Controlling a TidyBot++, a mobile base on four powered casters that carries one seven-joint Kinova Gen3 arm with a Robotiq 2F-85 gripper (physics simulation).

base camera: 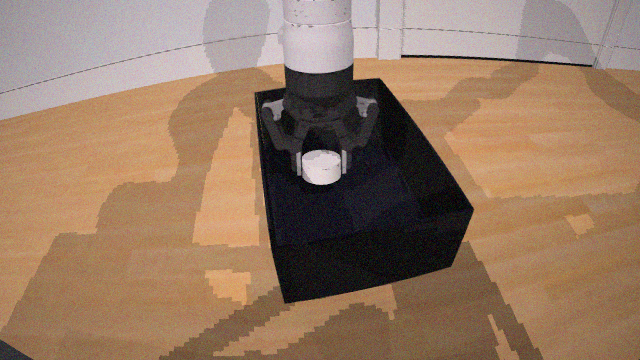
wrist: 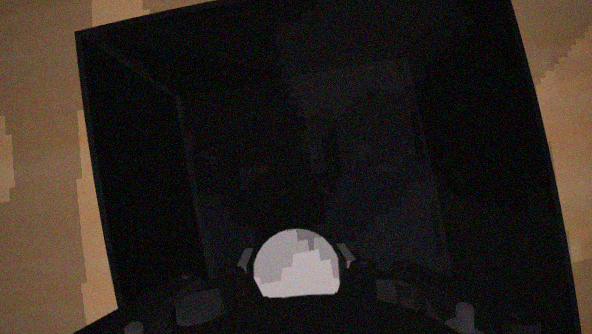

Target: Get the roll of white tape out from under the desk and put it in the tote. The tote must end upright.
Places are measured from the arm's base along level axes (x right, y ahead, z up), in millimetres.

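Pixels of known places: gripper, between the fingertips: (base camera: 321,170) (wrist: 295,261).
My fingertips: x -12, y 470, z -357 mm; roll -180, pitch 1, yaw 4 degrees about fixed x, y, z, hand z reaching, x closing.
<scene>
Behind a point stands the place of what it marks.
The black tote (base camera: 370,260) {x 40, y 314, z -340 mm} (wrist: 537,150) {x 98, y 539, z -299 mm} stands upright on the floor, with its open top facing up. My gripper (base camera: 321,165) {x -12, y 470, z -357 mm} (wrist: 295,261) {x -12, y 470, z -357 mm} points down and is shut on the roll of white tape (base camera: 321,168) {x -10, y 445, z -332 mm} (wrist: 300,267) {x -9, y 473, z -336 mm}, with one fingertip at each side of it. The tape and the fingers are within the tote's outline, in the part farther from the base camera. The tape seems to be held above the tote's floor; how far above, the dark interior makes hard to tell. The desk does not show in either view.
Wooden floor (base camera: 150,215) {x -265, y 422, z -396 mm} (wrist: 40,225) {x -226, y 479, z -396 mm} surrounds the tote, with shadows across it. A pale wall (base camera: 125,30) {x -519, y 897, z -231 mm} and a white door (base camera: 475,30) {x 407, y 1012, z -305 mm} stand behind the tote. A dark edge (base camera: 10,350) shows at the lower left of the base camera view.
</scene>
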